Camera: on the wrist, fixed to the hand. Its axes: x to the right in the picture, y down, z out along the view.
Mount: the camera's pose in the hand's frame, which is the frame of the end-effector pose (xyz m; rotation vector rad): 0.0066 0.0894 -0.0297 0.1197 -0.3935 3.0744
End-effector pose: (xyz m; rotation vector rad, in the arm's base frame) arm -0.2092 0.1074 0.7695 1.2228 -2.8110 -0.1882
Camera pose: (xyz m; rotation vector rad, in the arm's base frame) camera -0.2750 0.1605 0.8115 2.7229 1.2617 -0.0556
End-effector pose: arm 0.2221 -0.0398 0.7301 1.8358 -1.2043 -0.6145
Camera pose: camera 0.2029 -0.0516 0.8218 -1.3585 -2.2746 0.9552
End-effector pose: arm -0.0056 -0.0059 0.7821 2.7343 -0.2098 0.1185
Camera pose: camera -0.0153 -0.0766 0.8440 0.1248 2.9599 -0.2240
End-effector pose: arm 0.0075 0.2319 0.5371 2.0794 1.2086 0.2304
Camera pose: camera 0.0586 0.2240 0.6161 -1.5335 2.5219 -0.7092
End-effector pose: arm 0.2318 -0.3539 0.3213 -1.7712 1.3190 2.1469
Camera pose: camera 0.2047 -0.4321 0.3668 -1.1581 -1.3859 -0.2324
